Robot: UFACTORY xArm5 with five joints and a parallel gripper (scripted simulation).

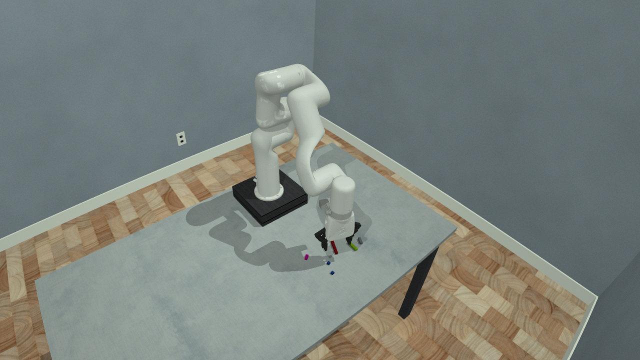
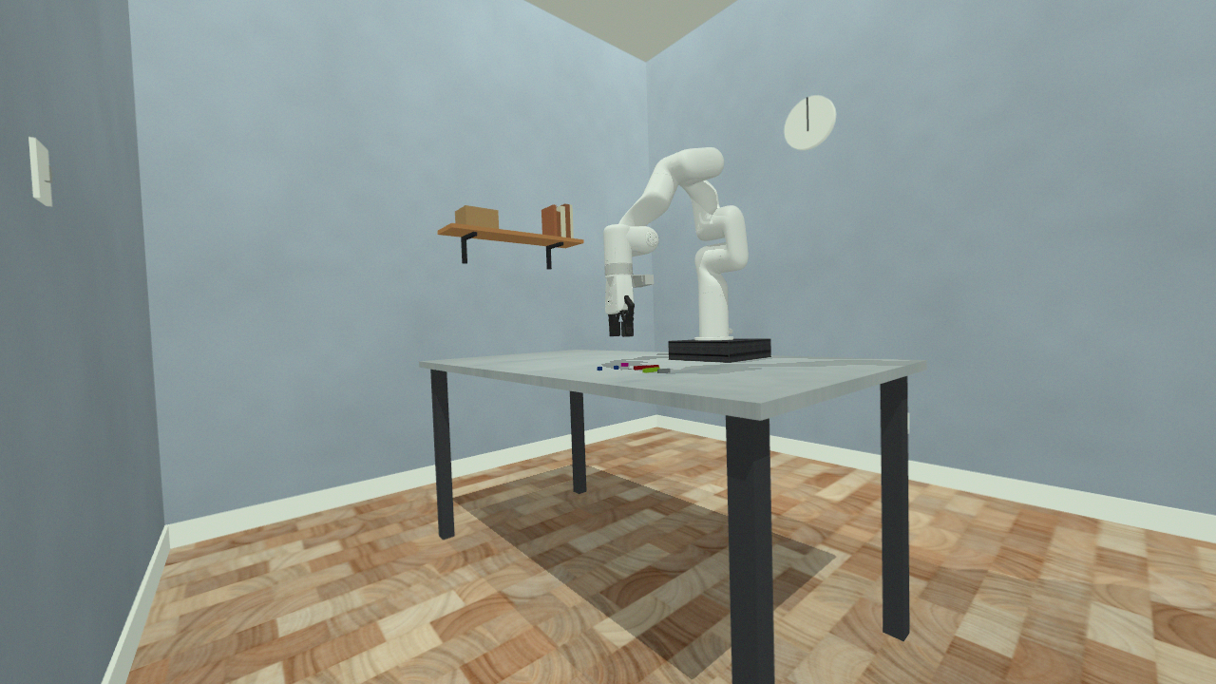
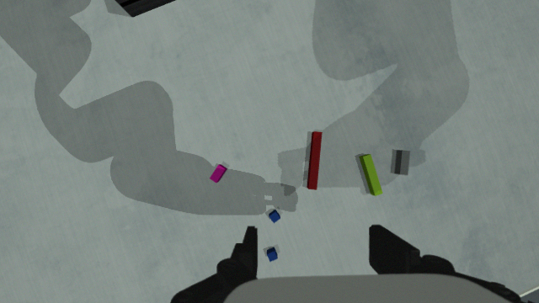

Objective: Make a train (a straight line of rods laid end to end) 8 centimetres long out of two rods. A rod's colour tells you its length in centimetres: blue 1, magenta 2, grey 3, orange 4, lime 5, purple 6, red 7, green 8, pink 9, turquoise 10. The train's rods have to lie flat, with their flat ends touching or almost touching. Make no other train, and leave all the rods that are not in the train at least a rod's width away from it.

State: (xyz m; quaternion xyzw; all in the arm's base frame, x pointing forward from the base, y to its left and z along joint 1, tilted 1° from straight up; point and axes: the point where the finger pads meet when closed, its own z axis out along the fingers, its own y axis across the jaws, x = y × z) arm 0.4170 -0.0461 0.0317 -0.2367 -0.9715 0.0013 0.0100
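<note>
Now: the red rod 10 cm below my hand, 5 cm to the left of it and 4 cm behind it. Also, from my hand: lime rod 10 cm to the left, 10 cm below; magenta rod 10 cm below, 9 cm behind, 6 cm to the right; grey rod 14 cm to the left, 10 cm below, 1 cm ahead.
</note>
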